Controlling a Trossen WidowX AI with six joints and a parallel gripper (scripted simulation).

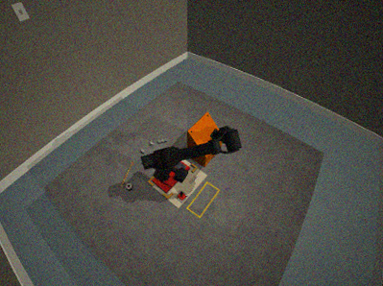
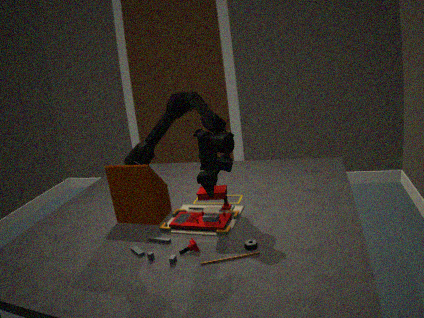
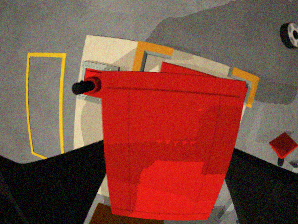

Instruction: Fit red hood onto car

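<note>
The cream jig lies 40 mm behind my gripper tip and 100 mm below it. The rest, counted from my gripper tip: black wheel: 150 mm ahead, 180 mm to the right, 100 mm below; then red hood: 10 mm above.
</note>
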